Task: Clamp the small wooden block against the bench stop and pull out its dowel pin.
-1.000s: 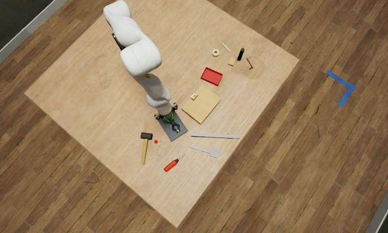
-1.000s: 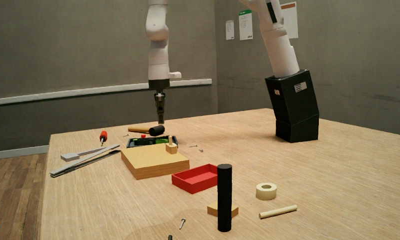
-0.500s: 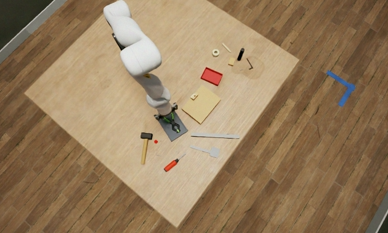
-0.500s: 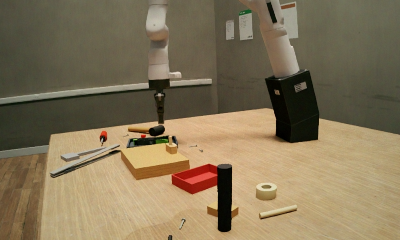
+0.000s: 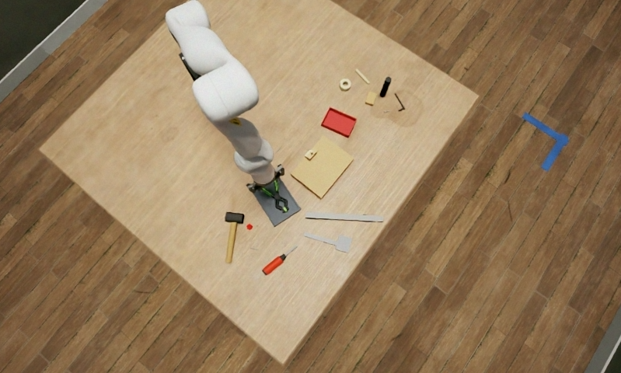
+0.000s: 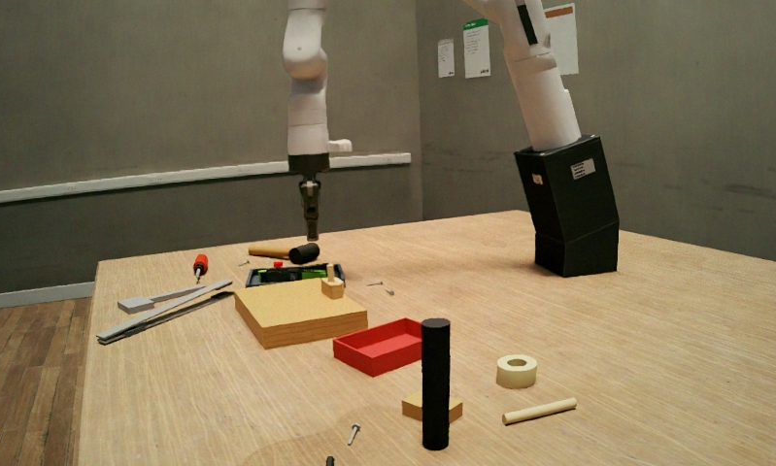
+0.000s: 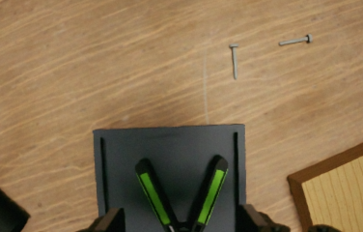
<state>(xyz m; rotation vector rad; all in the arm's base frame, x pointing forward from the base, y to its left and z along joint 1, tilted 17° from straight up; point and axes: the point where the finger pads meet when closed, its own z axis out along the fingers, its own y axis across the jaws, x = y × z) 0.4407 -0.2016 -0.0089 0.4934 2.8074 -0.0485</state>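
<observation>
Now: hand 30 mm short of the grey tray, 20 mm to the left of it and 90 mm above it. Also, from my hand: wooden block (50 mm ahead, 200 mm to the left, 60 mm below); then tan bench board (100 mm ahead, 190 mm to the left, 70 mm below); then dowel pin (50 mm ahead, 200 mm to the left, 40 mm below).
</observation>
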